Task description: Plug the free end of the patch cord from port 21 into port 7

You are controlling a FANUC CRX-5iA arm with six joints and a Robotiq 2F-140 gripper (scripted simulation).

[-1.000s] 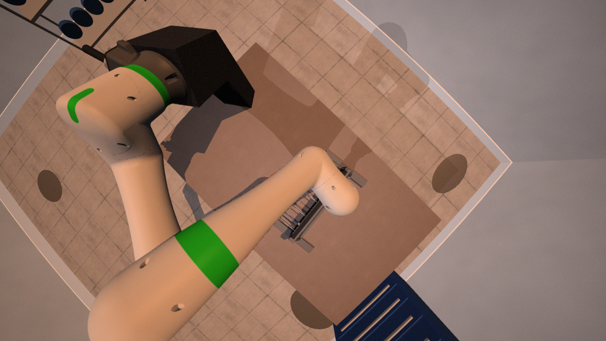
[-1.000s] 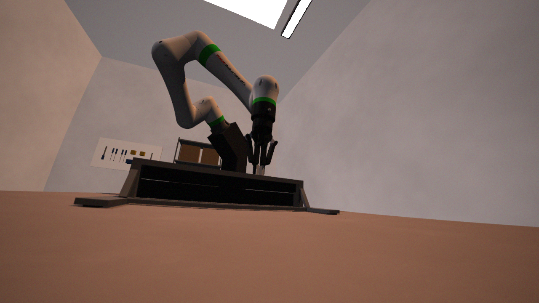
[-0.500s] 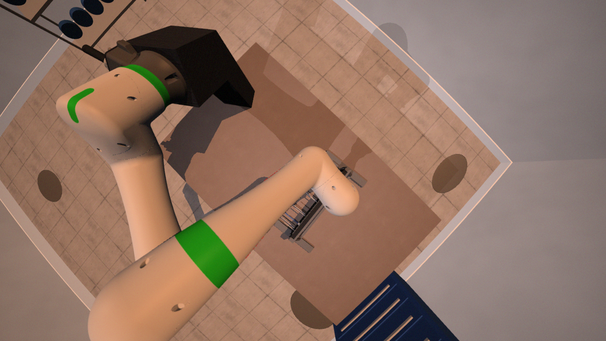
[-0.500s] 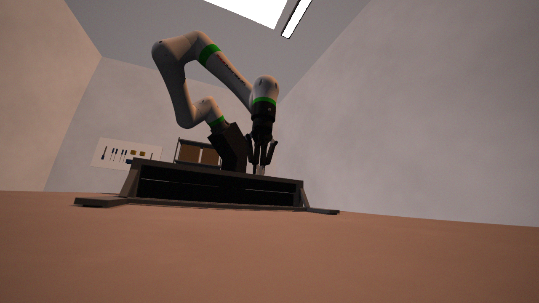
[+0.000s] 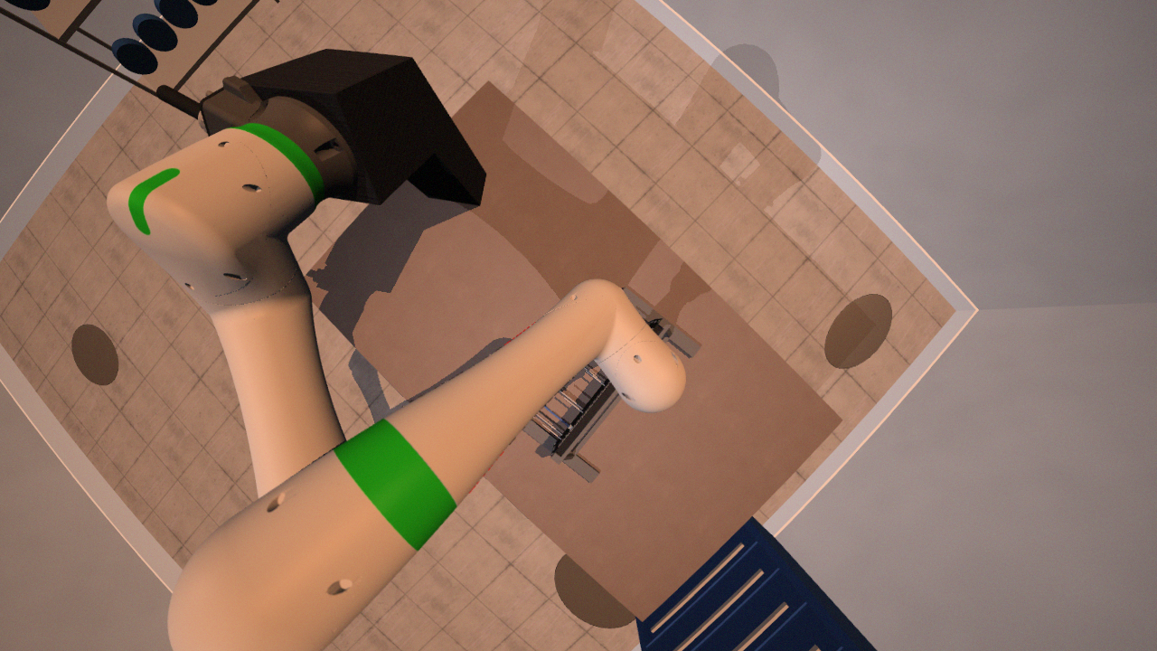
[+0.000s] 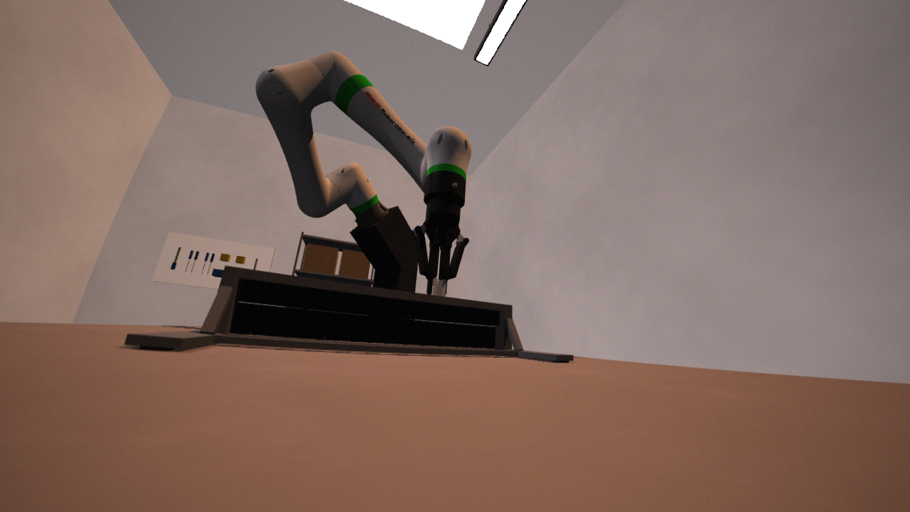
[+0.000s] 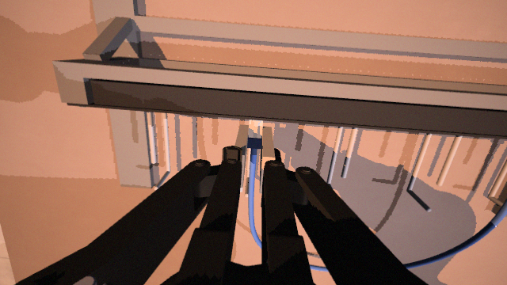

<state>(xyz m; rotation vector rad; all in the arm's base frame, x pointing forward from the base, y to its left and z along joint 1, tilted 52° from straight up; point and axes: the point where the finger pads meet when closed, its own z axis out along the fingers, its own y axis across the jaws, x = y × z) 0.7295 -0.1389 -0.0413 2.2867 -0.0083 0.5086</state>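
Now: the plug 3 cm below my hand and 1 cm ahead of it.
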